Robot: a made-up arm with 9 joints. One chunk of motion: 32 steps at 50 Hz.
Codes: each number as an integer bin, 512 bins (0 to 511) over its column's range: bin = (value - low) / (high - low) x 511, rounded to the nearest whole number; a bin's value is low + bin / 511 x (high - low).
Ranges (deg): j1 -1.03..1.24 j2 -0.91..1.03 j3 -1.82..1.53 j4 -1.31..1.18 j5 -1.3..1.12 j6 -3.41..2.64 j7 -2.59..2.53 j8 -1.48..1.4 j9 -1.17..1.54
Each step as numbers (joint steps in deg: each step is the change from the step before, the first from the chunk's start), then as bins.
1 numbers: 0.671 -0.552 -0.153 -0.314 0.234 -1.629 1.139 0.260 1.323
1 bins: 383 94 254 204 324 150 372 309 470
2 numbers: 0.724 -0.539 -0.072 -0.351 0.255 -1.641 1.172 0.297 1.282
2 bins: 395 98 267 197 328 149 375 315 462
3 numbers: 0.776 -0.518 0.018 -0.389 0.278 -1.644 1.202 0.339 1.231
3 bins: 407 103 280 189 333 149 378 323 453
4 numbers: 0.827 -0.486 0.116 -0.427 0.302 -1.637 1.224 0.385 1.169
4 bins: 418 112 295 181 338 150 381 331 441
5 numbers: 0.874 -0.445 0.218 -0.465 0.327 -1.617 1.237 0.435 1.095
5 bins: 429 122 311 173 344 151 382 340 427
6 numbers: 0.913 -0.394 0.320 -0.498 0.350 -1.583 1.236 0.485 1.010
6 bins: 437 136 326 167 348 154 382 349 411
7 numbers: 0.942 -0.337 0.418 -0.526 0.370 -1.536 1.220 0.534 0.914
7 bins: 444 151 341 161 353 158 380 357 393
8 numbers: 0.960 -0.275 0.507 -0.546 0.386 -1.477 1.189 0.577 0.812
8 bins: 448 167 355 157 356 163 377 365 374
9 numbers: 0.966 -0.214 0.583 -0.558 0.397 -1.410 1.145 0.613 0.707
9 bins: 449 183 367 154 358 169 373 371 354
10 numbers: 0.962 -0.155 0.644 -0.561 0.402 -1.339 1.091 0.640 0.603
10 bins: 448 199 376 154 359 175 367 376 334
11 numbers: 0.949 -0.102 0.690 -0.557 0.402 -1.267 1.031 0.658 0.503
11 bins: 445 213 383 155 359 181 361 379 315
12 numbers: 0.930 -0.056 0.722 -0.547 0.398 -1.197 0.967 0.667 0.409
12 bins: 441 225 388 157 359 187 355 381 298
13 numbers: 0.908 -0.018 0.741 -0.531 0.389 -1.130 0.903 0.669 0.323
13 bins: 436 235 391 160 357 193 349 381 282
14 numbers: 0.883 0.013 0.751 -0.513 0.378 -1.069 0.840 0.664 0.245
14 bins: 431 243 392 164 354 198 342 380 267
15 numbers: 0.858 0.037 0.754 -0.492 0.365 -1.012 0.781 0.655 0.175
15 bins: 425 249 393 168 352 203 336 379 254
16 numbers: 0.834 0.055 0.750 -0.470 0.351 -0.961 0.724 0.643 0.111
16 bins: 420 254 392 172 349 207 331 377 242
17 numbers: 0.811 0.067 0.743 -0.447 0.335 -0.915 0.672 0.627 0.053
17 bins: 414 257 391 177 345 211 326 374 231
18 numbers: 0.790 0.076 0.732 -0.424 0.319 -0.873 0.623 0.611 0.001
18 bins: 410 260 389 182 342 214 321 371 221
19 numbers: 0.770 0.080 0.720 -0.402 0.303 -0.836 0.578 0.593 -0.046
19 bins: 405 261 387 186 338 217 316 368 212
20 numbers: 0.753 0.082 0.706 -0.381 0.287 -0.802 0.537 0.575 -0.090
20 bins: 401 261 385 191 335 220 312 365 204
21 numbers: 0.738 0.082 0.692 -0.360 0.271 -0.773 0.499 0.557 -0.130
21 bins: 398 261 383 195 332 223 308 361 196
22 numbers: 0.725 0.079 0.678 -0.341 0.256 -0.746 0.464 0.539 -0.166
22 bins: 395 261 381 199 329 225 305 358 189
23 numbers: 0.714 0.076 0.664 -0.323 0.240 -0.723 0.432 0.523 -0.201
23 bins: 393 260 379 203 325 227 302 355 183
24 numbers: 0.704 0.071 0.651 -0.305 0.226 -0.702 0.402 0.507 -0.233
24 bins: 390 258 377 206 322 229 299 353 177
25 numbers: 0.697 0.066 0.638 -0.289 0.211 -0.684 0.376 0.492 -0.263
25 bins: 389 257 375 210 319 230 296 350 171
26 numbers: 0.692 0.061 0.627 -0.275 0.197 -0.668 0.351 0.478 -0.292
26 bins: 388 256 373 212 316 232 294 347 166
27 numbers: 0.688 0.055 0.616 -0.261 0.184 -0.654 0.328 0.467 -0.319
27 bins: 387 254 372 215 313 233 291 345 160
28 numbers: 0.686 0.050 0.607 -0.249 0.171 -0.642 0.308 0.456 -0.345
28 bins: 386 253 370 218 311 234 289 344 156
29 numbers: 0.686 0.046 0.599 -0.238 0.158 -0.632 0.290 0.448 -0.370
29 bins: 386 252 369 220 308 235 287 342 151
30 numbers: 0.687 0.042 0.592 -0.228 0.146 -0.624 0.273 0.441 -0.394
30 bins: 387 251 368 222 305 235 286 341 146
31 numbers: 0.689 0.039 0.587 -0.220 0.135 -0.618 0.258 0.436 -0.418
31 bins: 387 250 367 224 303 236 284 340 142
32 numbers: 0.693 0.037 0.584 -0.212 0.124 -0.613 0.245 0.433 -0.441
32 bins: 388 249 367 225 301 236 283 339 137
